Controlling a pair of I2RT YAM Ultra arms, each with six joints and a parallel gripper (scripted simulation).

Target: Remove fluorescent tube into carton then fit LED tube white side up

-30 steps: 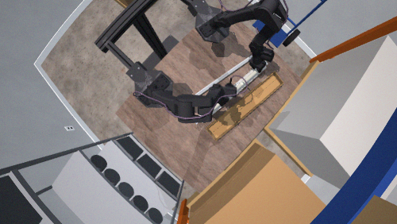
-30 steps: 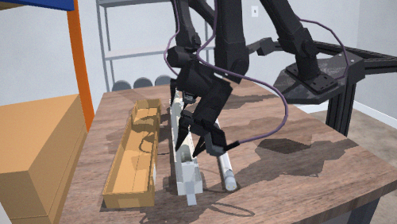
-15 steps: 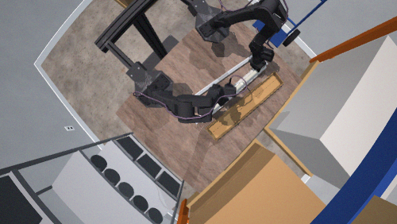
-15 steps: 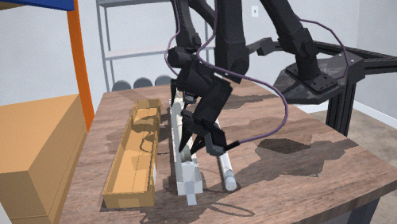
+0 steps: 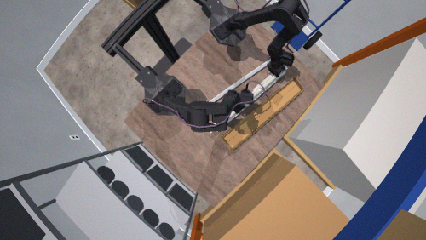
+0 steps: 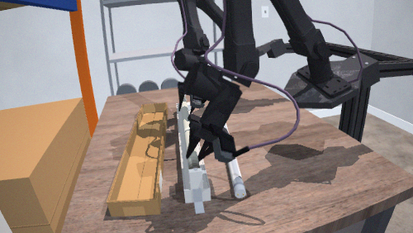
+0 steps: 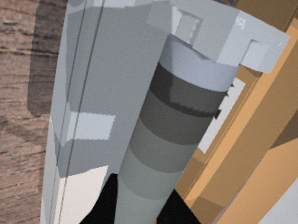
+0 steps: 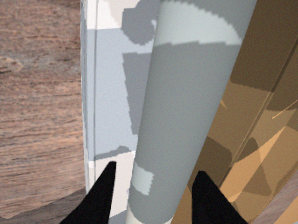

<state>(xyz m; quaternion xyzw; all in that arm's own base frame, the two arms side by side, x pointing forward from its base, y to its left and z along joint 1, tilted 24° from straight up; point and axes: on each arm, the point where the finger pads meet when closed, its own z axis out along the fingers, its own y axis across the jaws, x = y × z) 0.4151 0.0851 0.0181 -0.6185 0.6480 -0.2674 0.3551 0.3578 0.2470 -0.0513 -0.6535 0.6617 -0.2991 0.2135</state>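
The old fluorescent tube is 12 cm to the left of my right hand and 2 cm ahead of it. The rest, counted from my right hand: LED tube (16 cm to the left, 10 cm behind, 6 cm below); carton (16 cm ahead, 11 cm to the left, 5 cm below); grey light fixture (12 cm to the left, 2 cm below, 2 cm ahead).
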